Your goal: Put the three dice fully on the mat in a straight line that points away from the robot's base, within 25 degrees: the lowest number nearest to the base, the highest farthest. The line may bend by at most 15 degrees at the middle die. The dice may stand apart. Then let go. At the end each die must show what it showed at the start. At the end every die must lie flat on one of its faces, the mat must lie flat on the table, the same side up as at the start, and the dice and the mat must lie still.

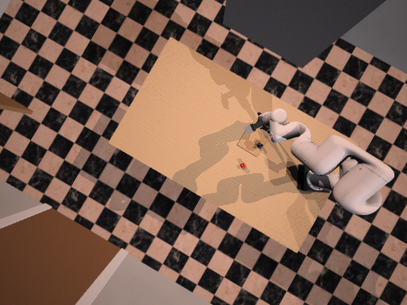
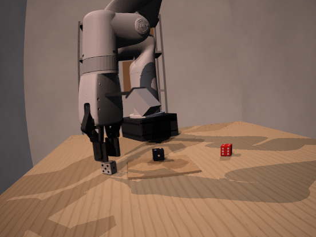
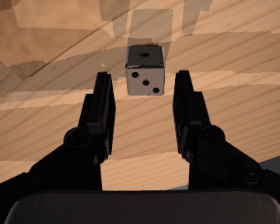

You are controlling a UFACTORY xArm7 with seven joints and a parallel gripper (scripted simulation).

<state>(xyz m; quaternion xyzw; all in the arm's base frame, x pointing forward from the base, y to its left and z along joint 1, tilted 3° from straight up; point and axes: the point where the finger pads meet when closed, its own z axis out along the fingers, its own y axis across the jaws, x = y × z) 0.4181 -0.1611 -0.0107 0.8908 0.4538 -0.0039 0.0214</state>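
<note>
The white die lies 40 mm below my hand. Round my hand: thin mat 110 mm to the left, 50 mm below, 10 mm behind; then red die 270 mm to the left, 40 mm below, 10 mm behind; then black die 120 mm to the left, 60 mm behind, 30 mm below.
</note>
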